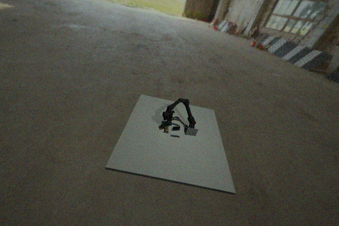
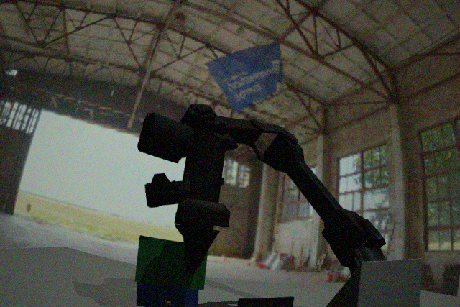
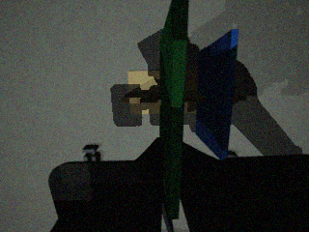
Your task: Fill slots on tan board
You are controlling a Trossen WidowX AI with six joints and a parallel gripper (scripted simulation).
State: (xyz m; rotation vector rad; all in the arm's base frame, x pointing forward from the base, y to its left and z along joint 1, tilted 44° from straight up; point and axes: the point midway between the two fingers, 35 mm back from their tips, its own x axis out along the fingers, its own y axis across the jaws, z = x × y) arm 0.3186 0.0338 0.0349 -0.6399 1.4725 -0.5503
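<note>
Right now the tan board is 30 mm ahead of my gripper tip, 20 mm to the right of it and 80 mm below it. Round my gripper tip: green board 30 mm ahead; then dark flat piece 120 mm behind, 10 mm to the right, 80 mm below; then blue board 30 mm ahead, 50 mm to the right, 50 mm below.
</note>
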